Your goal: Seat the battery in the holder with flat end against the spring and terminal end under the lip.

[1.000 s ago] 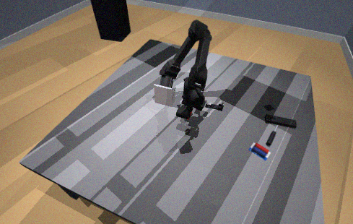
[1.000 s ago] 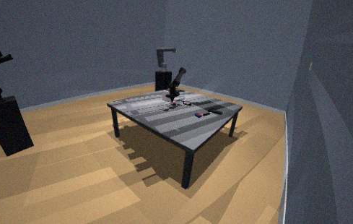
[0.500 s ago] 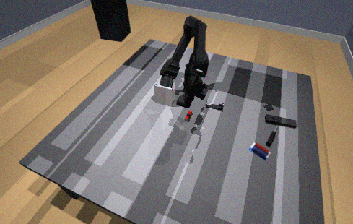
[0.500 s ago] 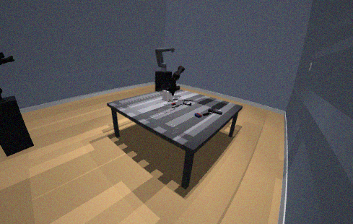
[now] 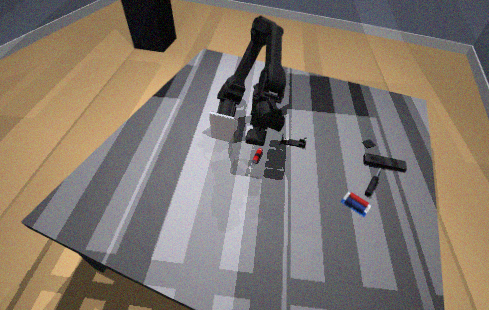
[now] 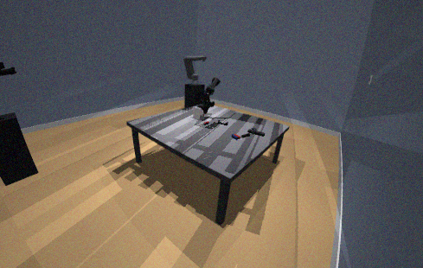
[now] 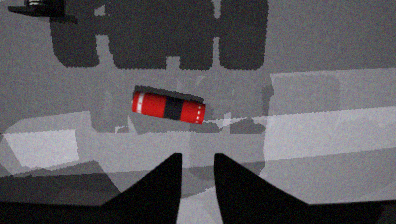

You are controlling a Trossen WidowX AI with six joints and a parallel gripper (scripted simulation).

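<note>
The battery lies 100 mm below my gripper tip and 20 mm to the left of it. Also, from my gripper tip: small dark square (450 mm ahead, 220 mm to the left, 110 mm below); long black block (500 mm ahead, 120 mm to the left, 100 mm below); black-handled tool (460 mm ahead, 100 mm below, 20 mm to the left).
</note>
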